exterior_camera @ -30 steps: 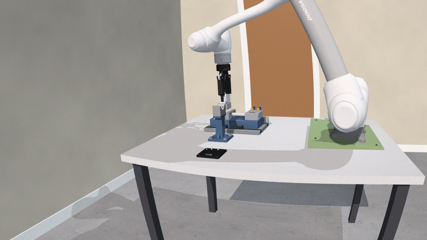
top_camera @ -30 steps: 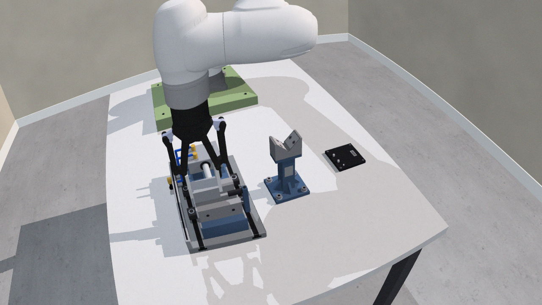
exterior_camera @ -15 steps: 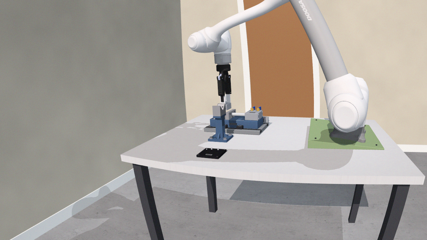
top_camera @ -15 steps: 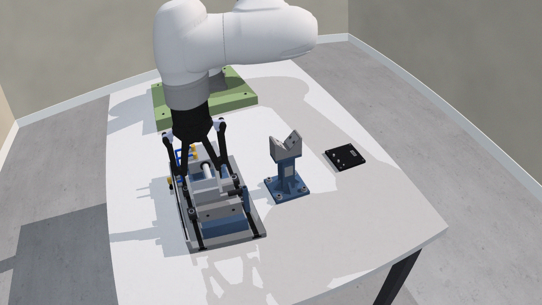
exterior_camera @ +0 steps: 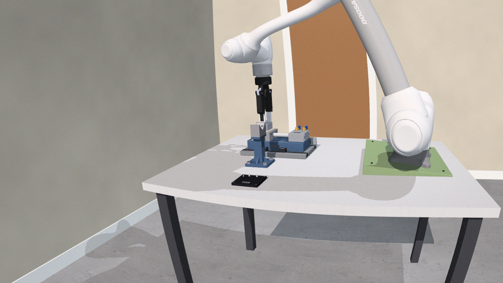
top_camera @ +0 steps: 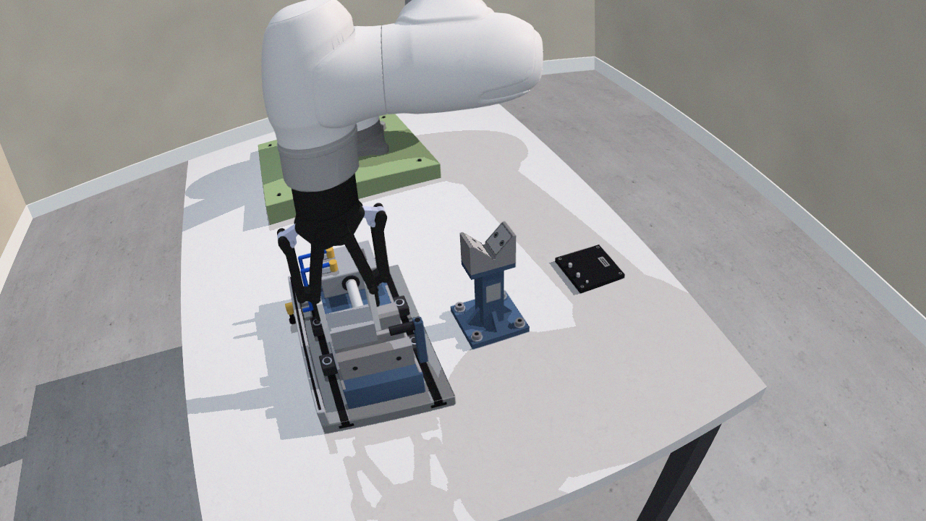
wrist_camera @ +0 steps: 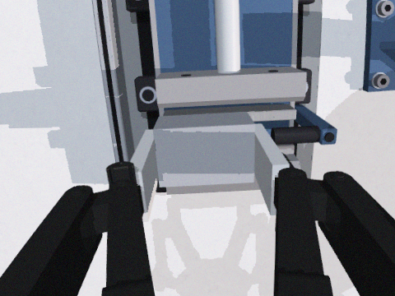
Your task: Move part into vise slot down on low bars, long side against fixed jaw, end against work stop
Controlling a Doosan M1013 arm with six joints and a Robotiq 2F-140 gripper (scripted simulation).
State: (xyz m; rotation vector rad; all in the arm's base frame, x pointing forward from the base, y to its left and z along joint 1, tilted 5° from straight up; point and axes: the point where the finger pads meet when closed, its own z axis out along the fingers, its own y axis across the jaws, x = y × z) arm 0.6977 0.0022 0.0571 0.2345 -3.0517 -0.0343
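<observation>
The fixed jaw is 3 cm ahead of my hand, 2 cm to the left of it and 6 cm below it. From my hand the other things lie so: part: 3 cm below; work stop: 1 cm behind, 7 cm to the left, 5 cm below; moving jaw: 4 cm behind, 1 cm to the left, 6 cm below.
</observation>
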